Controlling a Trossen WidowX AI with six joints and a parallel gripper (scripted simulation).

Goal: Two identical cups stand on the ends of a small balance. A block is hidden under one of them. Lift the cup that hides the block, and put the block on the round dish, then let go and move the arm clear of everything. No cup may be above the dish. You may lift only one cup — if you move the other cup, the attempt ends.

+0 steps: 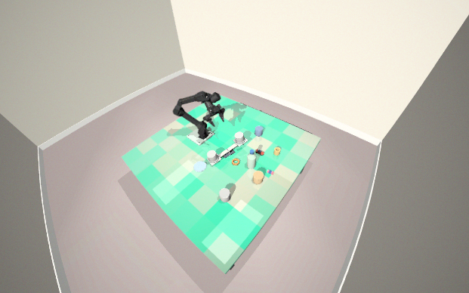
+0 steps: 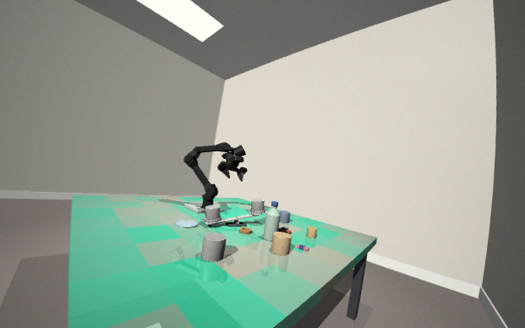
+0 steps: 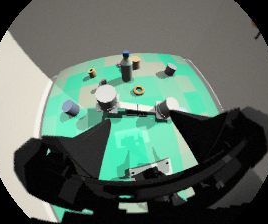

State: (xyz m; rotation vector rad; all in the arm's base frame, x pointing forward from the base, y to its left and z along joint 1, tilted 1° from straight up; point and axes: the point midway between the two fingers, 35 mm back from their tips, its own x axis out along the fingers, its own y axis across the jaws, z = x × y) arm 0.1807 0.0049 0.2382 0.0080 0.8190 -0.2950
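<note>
My gripper tip is now 190 mm above the grey block, 170 mm to the left of it and 30 mm short of it. Also, from my gripper tip: blue cup 290 mm to the left, 200 mm ahead, 190 mm below; then bottle 310 mm ahead, 120 mm below, 80 mm to the right; then light blue round dish 270 mm to the right, 230 mm below, 30 mm behind.
</note>
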